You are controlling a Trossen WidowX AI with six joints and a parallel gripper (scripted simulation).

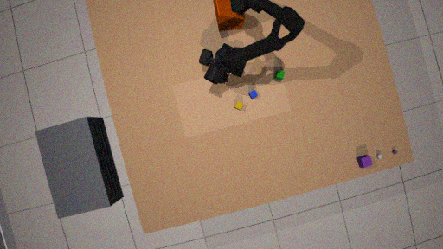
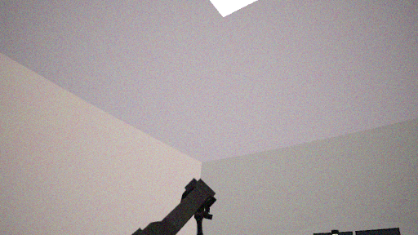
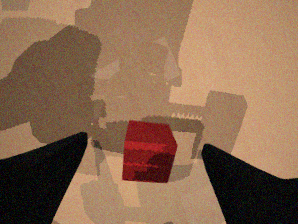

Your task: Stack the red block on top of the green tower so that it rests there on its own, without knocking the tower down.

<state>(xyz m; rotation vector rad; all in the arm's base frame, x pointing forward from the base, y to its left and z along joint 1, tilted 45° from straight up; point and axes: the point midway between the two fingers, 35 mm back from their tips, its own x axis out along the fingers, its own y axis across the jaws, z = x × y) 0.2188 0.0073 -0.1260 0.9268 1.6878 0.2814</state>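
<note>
Now: gripper tip right at the red block. From my gripper tip the other things lie so: blue block 140 mm ahead, 120 mm to the left; then yellow block 180 mm ahead, 50 mm to the left; then purple block 490 mm ahead, 590 mm to the left, 10 mm above.
</note>
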